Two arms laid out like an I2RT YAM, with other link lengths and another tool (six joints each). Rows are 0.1 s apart.
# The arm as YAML. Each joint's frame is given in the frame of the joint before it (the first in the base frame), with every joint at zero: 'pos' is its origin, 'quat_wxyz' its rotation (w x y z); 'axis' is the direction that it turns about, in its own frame. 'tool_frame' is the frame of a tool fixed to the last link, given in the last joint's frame.
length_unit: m
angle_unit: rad
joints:
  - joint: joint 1
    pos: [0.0, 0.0, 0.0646]
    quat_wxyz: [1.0, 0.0, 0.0, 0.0]
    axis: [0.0, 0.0, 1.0]
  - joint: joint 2
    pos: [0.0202, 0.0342, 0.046]
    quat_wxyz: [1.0, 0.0, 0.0, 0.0]
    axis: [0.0, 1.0, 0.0]
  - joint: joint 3
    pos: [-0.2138, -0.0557, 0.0]
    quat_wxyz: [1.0, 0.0, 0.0, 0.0]
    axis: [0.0, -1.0, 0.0]
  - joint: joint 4
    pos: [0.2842, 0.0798, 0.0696]
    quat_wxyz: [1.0, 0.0, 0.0, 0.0]
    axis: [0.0, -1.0, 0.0]
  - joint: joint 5
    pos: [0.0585, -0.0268, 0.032]
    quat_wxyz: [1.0, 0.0, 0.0, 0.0]
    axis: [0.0, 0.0, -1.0]
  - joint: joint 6
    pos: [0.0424, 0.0, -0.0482]
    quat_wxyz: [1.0, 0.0, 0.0, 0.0]
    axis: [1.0, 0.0, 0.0]
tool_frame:
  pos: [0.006, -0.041, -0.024]
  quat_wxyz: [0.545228, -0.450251, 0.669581, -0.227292]
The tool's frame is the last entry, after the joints.
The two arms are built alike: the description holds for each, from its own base.
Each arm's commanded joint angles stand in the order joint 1, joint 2, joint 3, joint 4, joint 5, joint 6.
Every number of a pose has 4 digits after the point.
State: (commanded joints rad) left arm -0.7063 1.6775 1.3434 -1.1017 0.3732 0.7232; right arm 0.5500 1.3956 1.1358 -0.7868 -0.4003 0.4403
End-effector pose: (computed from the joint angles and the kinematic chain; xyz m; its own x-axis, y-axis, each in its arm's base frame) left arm 0.2181 -0.1861 0.1902 -0.9076 0.4192 -0.0240 0.4198 0.9070 -0.0321; right arm 0.2290 0.1705 0.1894 -0.2650 -0.7520 -0.6035 -0.9511 0.1008 0.2921
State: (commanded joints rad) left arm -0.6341 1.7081 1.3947 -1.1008 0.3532 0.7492; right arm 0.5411 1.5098 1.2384 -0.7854 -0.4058 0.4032
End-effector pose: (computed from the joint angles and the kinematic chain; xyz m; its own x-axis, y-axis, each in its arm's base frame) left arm 0.2394 -0.1737 0.1934 -0.9262 0.3723 -0.0598 0.3739 0.9273 -0.0175; right arm 0.2517 0.1799 0.1887 -0.2412 -0.7628 -0.5999 -0.9561 0.0808 0.2818
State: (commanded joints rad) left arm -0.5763 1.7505 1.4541 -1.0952 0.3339 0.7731; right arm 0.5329 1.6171 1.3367 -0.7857 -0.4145 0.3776
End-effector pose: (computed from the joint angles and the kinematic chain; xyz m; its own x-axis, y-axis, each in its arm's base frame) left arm 0.2598 -0.1644 0.1950 -0.9370 0.3363 -0.0949 0.3380 0.9411 -0.0027; right arm 0.2727 0.1890 0.1862 -0.2269 -0.7684 -0.5984 -0.9581 0.0657 0.2789
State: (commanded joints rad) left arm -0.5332 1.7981 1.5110 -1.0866 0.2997 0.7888; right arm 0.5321 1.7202 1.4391 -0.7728 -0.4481 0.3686
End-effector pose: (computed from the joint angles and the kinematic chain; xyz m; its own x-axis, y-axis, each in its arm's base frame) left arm 0.2781 -0.1573 0.1937 -0.9439 0.3056 -0.1251 0.3046 0.9521 0.0276; right arm 0.2927 0.2022 0.1837 -0.2090 -0.7551 -0.6214 -0.9595 0.0356 0.2796
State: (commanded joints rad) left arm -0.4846 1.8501 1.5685 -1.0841 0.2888 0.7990; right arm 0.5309 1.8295 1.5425 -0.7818 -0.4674 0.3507
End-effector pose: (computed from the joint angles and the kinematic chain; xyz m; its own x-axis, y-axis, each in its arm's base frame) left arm 0.2962 -0.1483 0.1918 -0.9537 0.2672 -0.1384 0.2646 0.9636 0.0375; right arm 0.3112 0.2132 0.1771 -0.1988 -0.7570 -0.6224 -0.9570 0.0131 0.2898
